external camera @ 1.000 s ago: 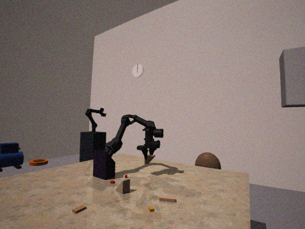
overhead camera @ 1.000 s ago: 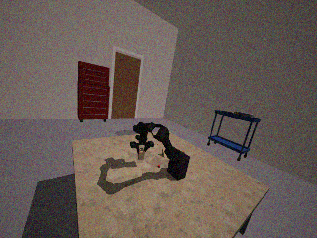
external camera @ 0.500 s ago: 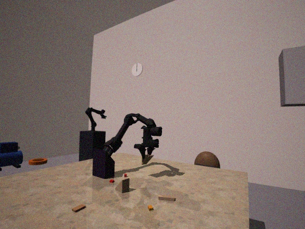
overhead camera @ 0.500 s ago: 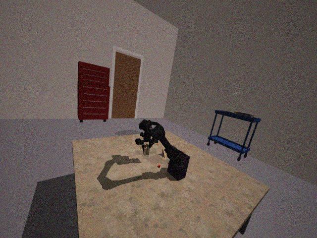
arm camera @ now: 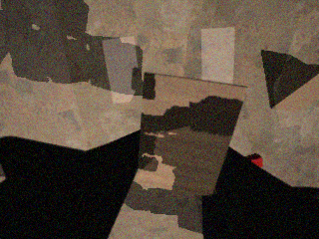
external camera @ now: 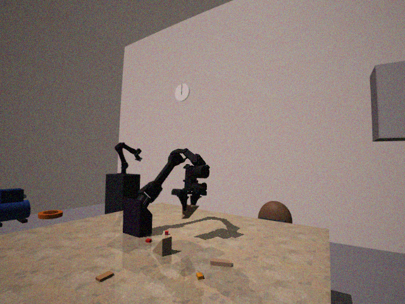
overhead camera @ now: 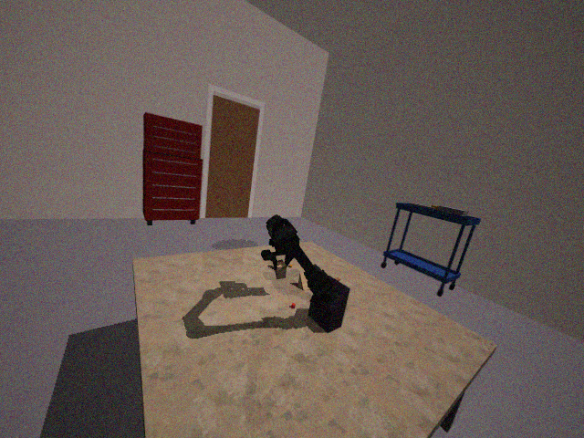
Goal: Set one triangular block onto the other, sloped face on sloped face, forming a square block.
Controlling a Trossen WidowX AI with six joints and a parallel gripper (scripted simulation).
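My gripper tip is 14 cm past the small red piece, 13 cm above it and 12 cm to the left of it. The rest, counted from my gripper tip: small orange piece 28 cm to the right, 19 cm ahead, 13 cm below; brown bar 42 cm to the right, 13 cm below, 7 cm behind; tan bar 22 cm ahead, 17 cm to the right, 13 cm below.
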